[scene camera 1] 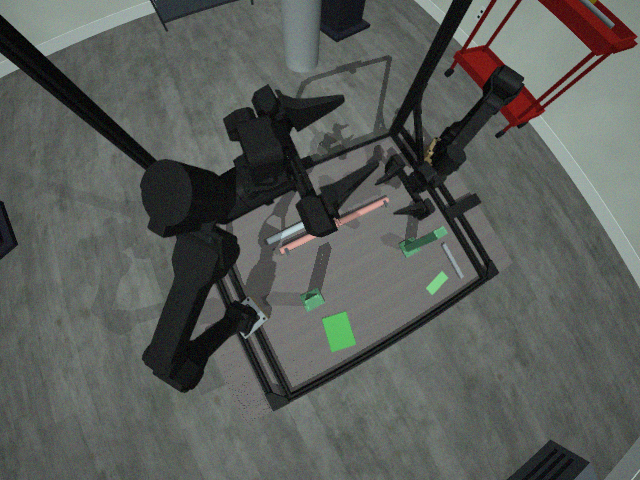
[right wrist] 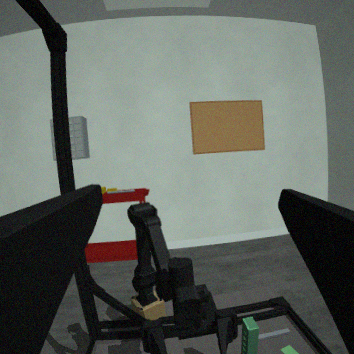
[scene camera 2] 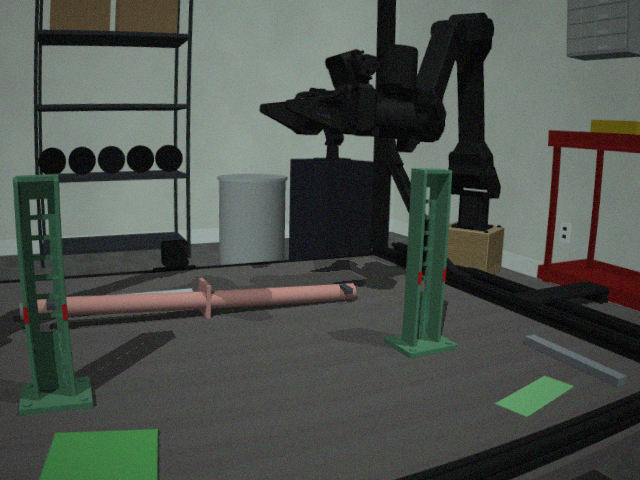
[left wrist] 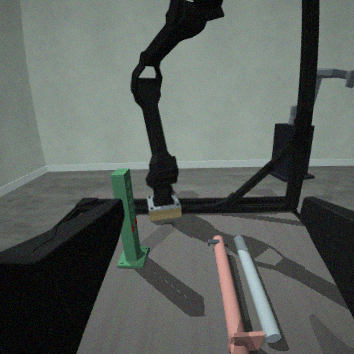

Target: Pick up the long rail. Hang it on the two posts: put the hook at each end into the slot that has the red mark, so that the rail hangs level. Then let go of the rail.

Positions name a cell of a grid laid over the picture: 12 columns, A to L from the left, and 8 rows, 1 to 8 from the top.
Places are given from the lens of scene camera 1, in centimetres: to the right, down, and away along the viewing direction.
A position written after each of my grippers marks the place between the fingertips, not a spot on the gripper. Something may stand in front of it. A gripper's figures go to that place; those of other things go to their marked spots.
my left gripper (scene camera 1: H4): 17, -11, 56
my right gripper (scene camera 1: G3): 5, -13, 24
